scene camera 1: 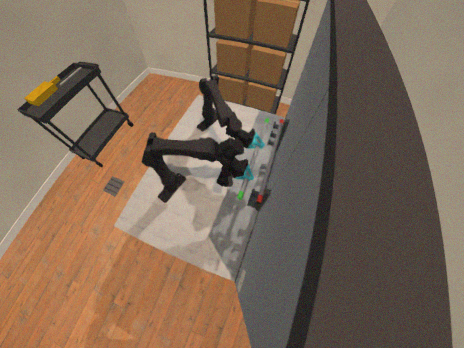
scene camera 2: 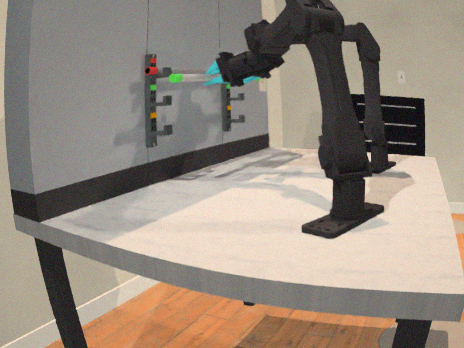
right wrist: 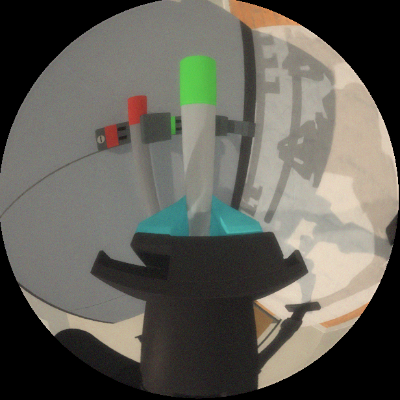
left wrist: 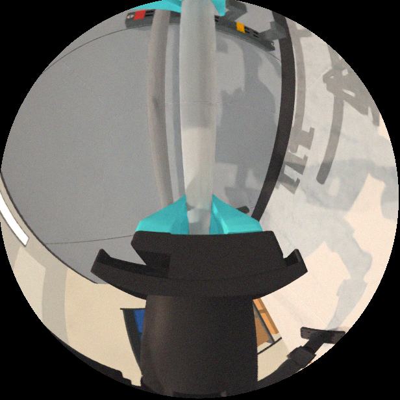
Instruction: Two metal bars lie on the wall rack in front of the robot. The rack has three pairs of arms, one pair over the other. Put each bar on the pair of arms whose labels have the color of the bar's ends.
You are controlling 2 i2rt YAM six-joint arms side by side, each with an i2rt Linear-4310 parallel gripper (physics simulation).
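Note:
The green-ended bar hangs out in front of the wall rack, apart from its arms. My left gripper and right gripper are both shut on its grey shaft. In scene camera 2 the right gripper is mostly hidden. The red-ended bar lies on the top pair, beside the red label. The green label marks the middle arm, the orange label the bottom arm.
The wall panel stands close behind the rack. The table top lies below the bars. A cart with a yellow tool and a shelf unit with cardboard boxes stand beyond the table.

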